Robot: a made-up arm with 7 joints. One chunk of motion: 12 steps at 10 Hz.
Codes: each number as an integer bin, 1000 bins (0 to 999) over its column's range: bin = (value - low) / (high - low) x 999, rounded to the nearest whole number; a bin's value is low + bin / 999 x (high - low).
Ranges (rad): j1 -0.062..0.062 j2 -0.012..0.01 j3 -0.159..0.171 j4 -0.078..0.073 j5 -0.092..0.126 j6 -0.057..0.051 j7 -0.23..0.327
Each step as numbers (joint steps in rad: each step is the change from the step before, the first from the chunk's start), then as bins.
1 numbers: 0.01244 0.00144 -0.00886 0.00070 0.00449 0.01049 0.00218
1 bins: 600 610 455 521 442 624 416
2 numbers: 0.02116 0.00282 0.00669 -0.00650 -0.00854 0.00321 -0.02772
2 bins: 670 673 502 473 382 557 363
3 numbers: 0.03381 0.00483 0.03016 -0.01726 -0.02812 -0.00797 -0.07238
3 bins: 772 764 573 402 293 454 283
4 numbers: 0.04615 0.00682 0.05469 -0.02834 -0.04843 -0.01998 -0.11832
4 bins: 871 855 647 329 200 342 200
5 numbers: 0.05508 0.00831 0.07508 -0.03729 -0.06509 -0.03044 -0.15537
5 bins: 943 922 709 269 123 246 134
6 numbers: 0.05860 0.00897 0.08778 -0.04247 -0.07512 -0.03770 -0.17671
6 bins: 972 952 747 235 77 179 96
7 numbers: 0.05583 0.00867 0.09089 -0.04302 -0.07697 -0.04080 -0.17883
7 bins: 949 939 756 231 69 150 92
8 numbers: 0.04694 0.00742 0.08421 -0.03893 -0.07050 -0.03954 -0.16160
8 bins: 878 882 736 258 99 162 123
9 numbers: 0.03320 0.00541 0.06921 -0.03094 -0.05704 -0.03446 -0.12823
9 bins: 767 791 691 311 160 208 183
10 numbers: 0.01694 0.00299 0.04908 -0.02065 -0.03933 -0.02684 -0.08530
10 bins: 636 681 630 379 241 279 260
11 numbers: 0.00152 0.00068 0.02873 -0.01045 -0.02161 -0.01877 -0.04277
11 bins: 512 576 568 447 323 354 336
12 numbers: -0.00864 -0.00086 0.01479 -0.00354 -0.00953 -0.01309 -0.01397
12 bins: 430 506 526 493 378 406 387
